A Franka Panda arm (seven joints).
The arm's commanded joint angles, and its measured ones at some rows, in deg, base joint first. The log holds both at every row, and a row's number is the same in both.
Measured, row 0: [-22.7, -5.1, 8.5, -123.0, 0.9, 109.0, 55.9]
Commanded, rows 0 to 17: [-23.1, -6.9, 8.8, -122.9, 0.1, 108.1, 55.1]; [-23.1, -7.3, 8.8, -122.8, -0.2, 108.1, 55.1]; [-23.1, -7.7, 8.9, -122.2, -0.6, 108.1, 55.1]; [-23.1, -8.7, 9.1, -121.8, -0.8, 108.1, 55.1]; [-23.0, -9.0, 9.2, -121.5, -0.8, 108.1, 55.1]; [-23.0, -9.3, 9.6, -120.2, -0.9, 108.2, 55.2]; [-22.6, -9.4, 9.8, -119.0, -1.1, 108.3, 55.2]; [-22.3, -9.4, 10.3, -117.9, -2.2, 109.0, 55.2]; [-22.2, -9.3, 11.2, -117.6, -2.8, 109.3, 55.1]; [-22.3, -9.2, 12.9, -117.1, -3.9, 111.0, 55.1]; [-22.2, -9.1, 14.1, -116.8, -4.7, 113.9, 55.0]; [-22.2, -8.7, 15.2, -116.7, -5.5, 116.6, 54.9]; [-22.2, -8.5, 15.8, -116.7, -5.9, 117.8, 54.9]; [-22.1, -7.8, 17.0, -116.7, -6.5, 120.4, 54.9]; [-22.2, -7.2, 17.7, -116.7, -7.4, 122.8, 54.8]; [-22.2, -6.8, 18.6, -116.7, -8.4, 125.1, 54.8]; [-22.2, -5.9, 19.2, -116.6, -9.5, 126.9, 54.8]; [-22.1, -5.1, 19.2, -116.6, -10.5, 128.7, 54.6]
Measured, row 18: [-21.8, -7.6, 18.0, -117.3, -7.2, 123.7, 55.4]
